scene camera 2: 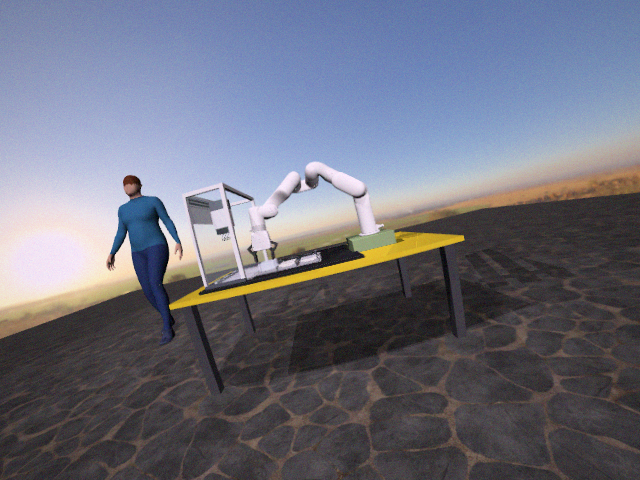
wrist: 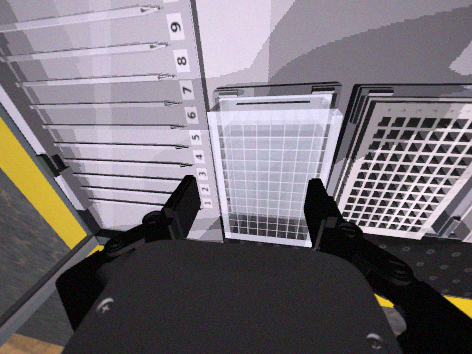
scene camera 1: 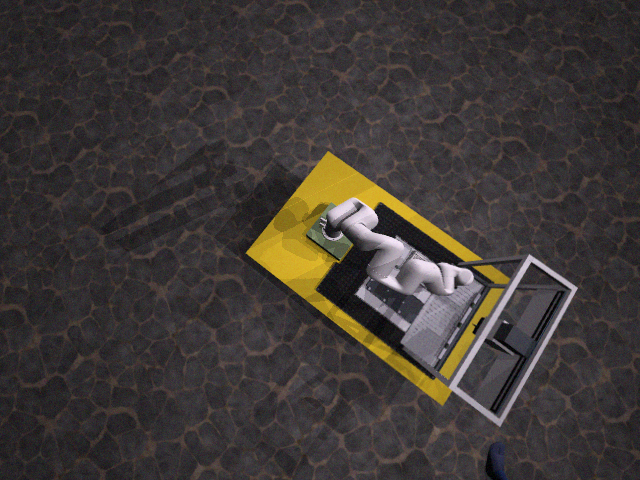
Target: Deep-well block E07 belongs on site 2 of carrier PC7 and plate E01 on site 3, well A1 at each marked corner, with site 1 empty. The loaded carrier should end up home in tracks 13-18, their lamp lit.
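Where they show: gripper, fingertip midpoint: (scene camera 2: pixel 265 260) (wrist: pixel 250 191); arm's base, link origin: (scene camera 2: pixel 369 233) (scene camera 1: pixel 333 230).
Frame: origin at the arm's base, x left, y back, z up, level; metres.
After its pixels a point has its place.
Observation:
A clear, boxy block with a fine well grid (wrist: pixel 270 150) @(z -0.013, x 0.020, y -0.605 m) (scene camera 2: pixel 267 266) @(z -0.029, x 0.116, y -0.611 m) sits upright in a clipped site beside the numbered track deck (wrist: pixel 115 117) @(z -0.062, x -0.010, y -0.768 m) (scene camera 1: pixel 426 338) @(z -0.061, x -0.257, y -0.744 m). A pale plate with dark square wells (wrist: pixel 400 170) @(z -0.039, x 0.058, y -0.505 m) sits in the neighbouring site, at the right of the wrist view. My gripper (wrist: pixel 250 191) @(z -0.004, x 0.050, y -0.623 m) (scene camera 2: pixel 263 253) @(z -0.004, x 0.050, y -0.623 m) is open, pointing down over the clear block, one finger on each side near its long edges, holding nothing. Track numbers 1 to 9 are readable. I cannot read any block, plate or carrier label, nor tell the corner marks. No lit lamp can be made out.
A white-framed gantry (scene camera 1: pixel 538 356) @(z 0.418, x -0.117, y -0.886 m) (scene camera 2: pixel 232 232) @(z 0.177, x 0.208, y -0.721 m) stands at the deck end of the yellow table (scene camera 1: pixel 289 263) @(z -0.075, x -0.284, y 0.124 m) (scene camera 2: pixel 413 249) @(z -0.079, x 0.410, y 0.035 m), close to the arm's wrist. The arm base stands on a green block (scene camera 1: pixel 316 235) @(z 0.004, x -0.075, y 0.064 m) (scene camera 2: pixel 372 240) @(z -0.030, x 0.123, y -0.037 m). A person (scene camera 2: pixel 142 222) (scene camera 1: pixel 495 457) is near the gantry end.

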